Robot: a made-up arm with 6 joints.
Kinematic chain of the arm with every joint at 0, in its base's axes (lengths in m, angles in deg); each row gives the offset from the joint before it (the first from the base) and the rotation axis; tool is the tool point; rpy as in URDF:
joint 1: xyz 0 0 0.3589 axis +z
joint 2: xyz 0 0 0 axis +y
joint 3: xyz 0.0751 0 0.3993 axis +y
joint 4: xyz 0.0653 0 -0.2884 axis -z
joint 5: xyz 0 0 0 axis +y
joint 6: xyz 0.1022 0 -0.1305 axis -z
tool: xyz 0 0 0 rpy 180 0 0
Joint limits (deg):
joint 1: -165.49..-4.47
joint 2: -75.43..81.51
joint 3: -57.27..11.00
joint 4: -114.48..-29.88
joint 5: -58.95..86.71
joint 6: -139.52..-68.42
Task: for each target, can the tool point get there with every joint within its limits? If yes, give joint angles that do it. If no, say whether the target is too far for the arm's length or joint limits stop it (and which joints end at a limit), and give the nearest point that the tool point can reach.
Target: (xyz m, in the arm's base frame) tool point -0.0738 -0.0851 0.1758
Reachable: yes | joints -77.43 64.42 -3.49 -107.17 72.95 -128.36
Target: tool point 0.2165 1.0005 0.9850
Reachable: no: too far | nearest point 0.0681 0.3148 0.8667 | short by 0.711 m
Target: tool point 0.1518 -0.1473 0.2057
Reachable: yes | joints -26.34 39.65 -24.26 -45.76 71.07 -124.61
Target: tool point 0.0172 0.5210 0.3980
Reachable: no: joint limits stop it (at a limit: joint 2, joint 3, joint 5) | nearest point 0.0065 0.1964 0.4170 | short by 0.325 m
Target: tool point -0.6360 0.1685 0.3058
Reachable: no: joint limits stop it (at a limit: joint 1, joint 3, joint 5) | nearest point -0.5394 -0.0139 0.3102 | short by 0.206 m
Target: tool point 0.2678 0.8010 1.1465
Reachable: no: too far | nearest point 0.1021 0.3055 0.8667 | short by 0.593 m
